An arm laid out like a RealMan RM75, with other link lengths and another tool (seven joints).
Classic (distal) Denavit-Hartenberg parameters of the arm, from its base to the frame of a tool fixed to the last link. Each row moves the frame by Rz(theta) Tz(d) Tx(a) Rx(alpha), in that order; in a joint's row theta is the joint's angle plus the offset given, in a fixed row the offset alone. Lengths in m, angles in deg.
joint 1: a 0; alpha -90; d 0.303; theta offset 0
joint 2: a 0; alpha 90; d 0; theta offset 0
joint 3: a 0; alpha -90; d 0.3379; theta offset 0
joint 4: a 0; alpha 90; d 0; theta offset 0
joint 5: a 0; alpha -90; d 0.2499; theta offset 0
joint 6: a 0; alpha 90; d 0; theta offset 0
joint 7: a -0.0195; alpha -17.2; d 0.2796; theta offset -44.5
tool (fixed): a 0; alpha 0; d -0.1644; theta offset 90
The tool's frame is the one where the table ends.
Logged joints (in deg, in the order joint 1, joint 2, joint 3, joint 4, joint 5, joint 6, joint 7), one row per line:
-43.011, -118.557, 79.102, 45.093, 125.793, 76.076, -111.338
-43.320, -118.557, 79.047, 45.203, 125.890, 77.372, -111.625
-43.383, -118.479, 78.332, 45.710, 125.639, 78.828, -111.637
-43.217, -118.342, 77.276, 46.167, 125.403, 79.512, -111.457
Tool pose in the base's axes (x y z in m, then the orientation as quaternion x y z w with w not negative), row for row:
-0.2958, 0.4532, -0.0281, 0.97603, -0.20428, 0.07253, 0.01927
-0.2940, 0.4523, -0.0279, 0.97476, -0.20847, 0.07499, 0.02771
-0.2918, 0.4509, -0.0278, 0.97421, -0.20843, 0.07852, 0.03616
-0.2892, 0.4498, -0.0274, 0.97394, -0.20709, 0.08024, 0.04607
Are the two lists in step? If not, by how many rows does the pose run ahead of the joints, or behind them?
The pose runs 2 rows behind the joints: the pose in row i belongs to the joints in row i - 2.
